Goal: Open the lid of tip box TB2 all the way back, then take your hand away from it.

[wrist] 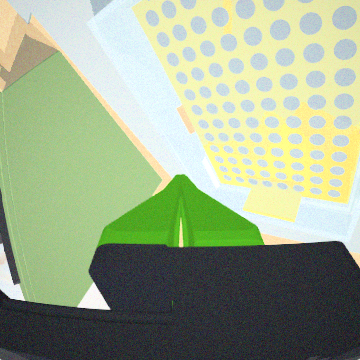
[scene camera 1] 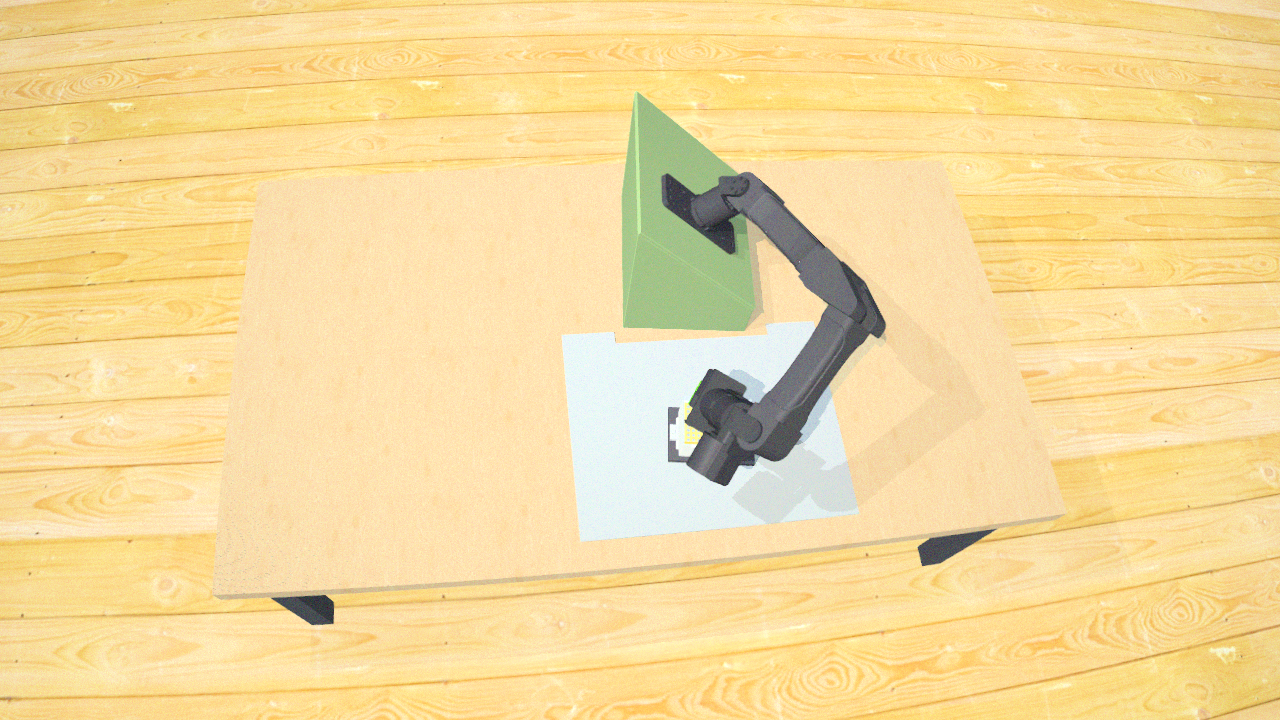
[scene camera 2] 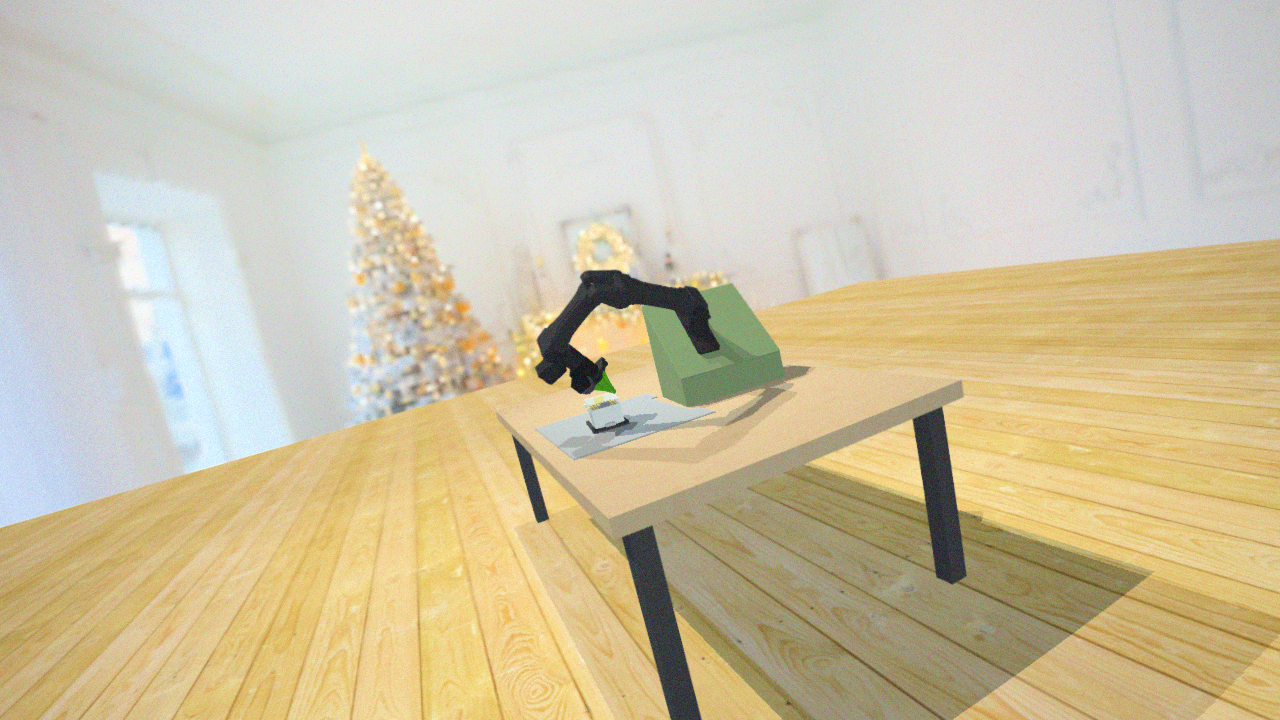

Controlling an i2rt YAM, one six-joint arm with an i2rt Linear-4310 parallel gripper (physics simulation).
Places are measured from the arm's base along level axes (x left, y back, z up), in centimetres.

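Pixels of known places: gripper, fingertip midpoint: point(wrist: 180, 182) point(scene camera 1: 698, 392) point(scene camera 2: 615, 392); arm's base, origin of the base link: point(wrist: 4, 219) point(scene camera 1: 697, 216) point(scene camera 2: 696, 329).
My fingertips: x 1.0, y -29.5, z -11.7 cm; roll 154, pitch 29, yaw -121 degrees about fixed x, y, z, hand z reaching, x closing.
Note:
For each thing: its middle in the pictures, then the offset to it from my fingertips. "spot": a spot on its surface instead. Level surfaces: height alone.
- tip box, body centre: point(wrist: 270, 91) point(scene camera 1: 714, 428) point(scene camera 2: 604, 411) dy -5.2, dx +3.3, dz -3.9 cm
- dark frame, surface spot: point(scene camera 1: 672, 453) spot: dy -8.9, dx -3.9, dz -7.0 cm
- pale mat, its level: dz -7.7 cm
- wooden table, its level: dz -8.0 cm
The tip box point(scene camera 1: 677, 433) point(scene camera 2: 607, 415) is small and clear-walled and stands in a dark frame point(scene camera 1: 672, 453) on the pale mat point(scene camera 1: 617, 465) point(scene camera 2: 565, 436). A yellow rack point(scene camera 1: 691, 435) point(wrist: 240, 89) with rows of round holes shows in it. No TB2 label can be read. Its clear lid cannot be told apart from the walls, so its angle is unclear. My gripper point(scene camera 2: 612, 390) point(wrist: 180, 182) is shut and empty, its green fingertips together. It is over the box's side towards the green block; contact with the lid cannot be told. The arm partly hides the box in scene camera 1.
A large green wedge block point(scene camera 1: 673, 277) point(scene camera 2: 723, 381) point(wrist: 65, 160) carries the arm's base and stands beside the mat, close to the box. The arm point(scene camera 1: 810, 376) point(scene camera 2: 572, 322) arches over the mat's side. The wooden table point(scene camera 1: 393, 376) point(scene camera 2: 769, 447) extends around them.

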